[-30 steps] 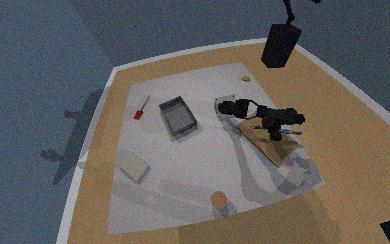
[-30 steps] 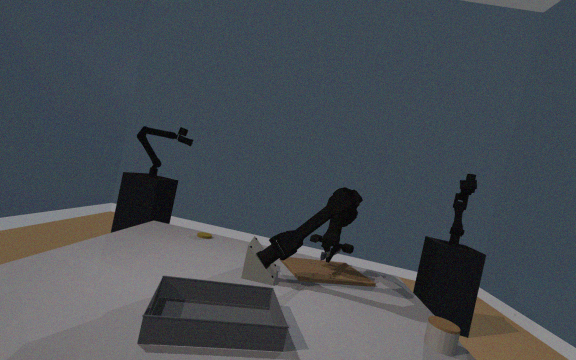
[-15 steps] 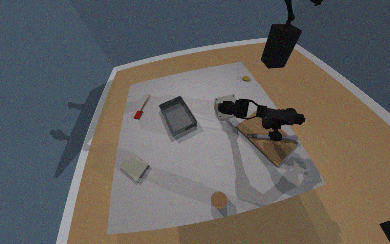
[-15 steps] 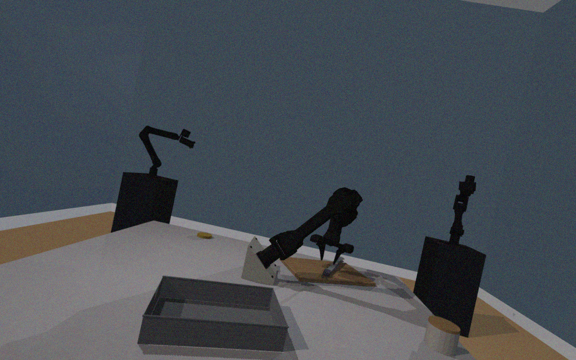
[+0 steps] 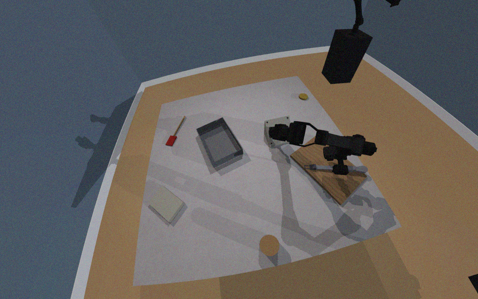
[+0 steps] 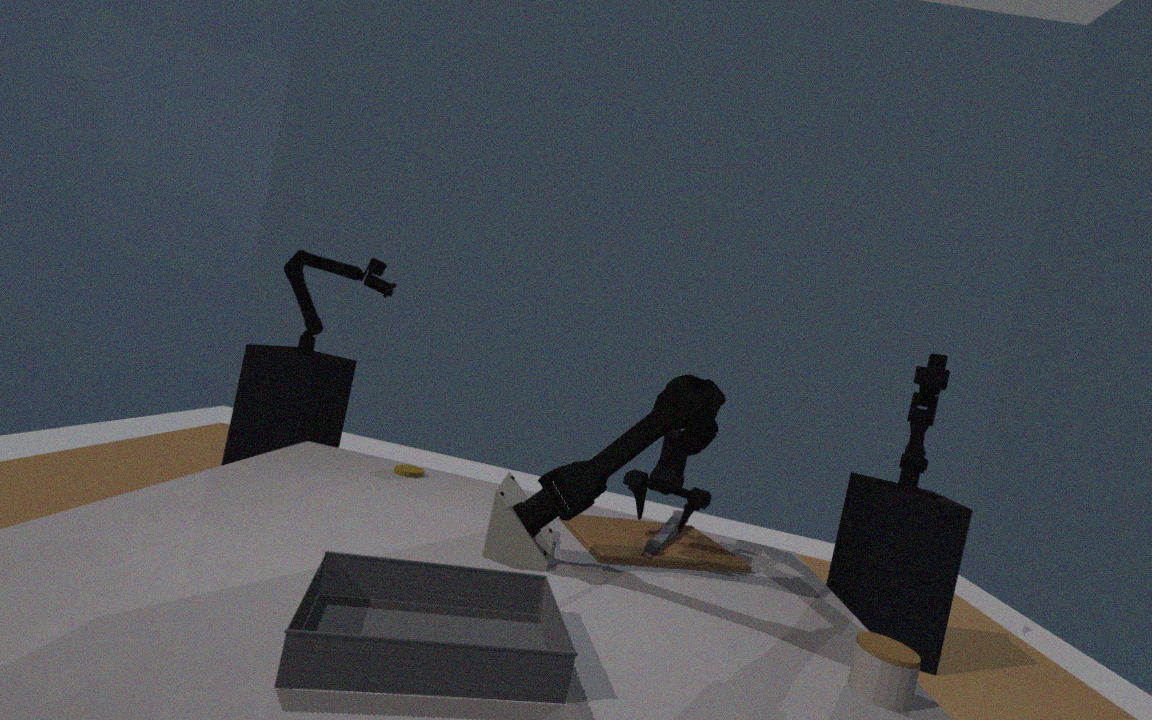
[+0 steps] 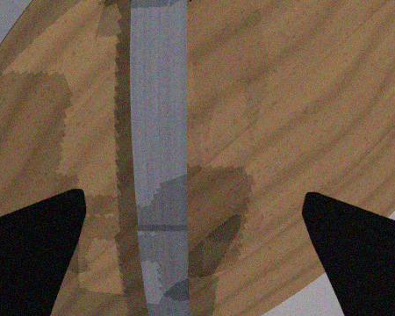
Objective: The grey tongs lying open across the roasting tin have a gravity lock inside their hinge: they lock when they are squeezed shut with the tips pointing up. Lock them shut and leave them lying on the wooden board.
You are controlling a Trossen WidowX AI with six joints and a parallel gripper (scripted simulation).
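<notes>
My gripper tip is 1 cm to the left of the wooden board and 4 cm above it. Round my gripper tip: cork-lidded jar (40 cm ahead, 33 cm to the left, 1 cm below); yellow tab (4 cm ahead, 2 cm below); yellow disc (6 cm behind, 62 cm to the right, 4 cm below).
</notes>
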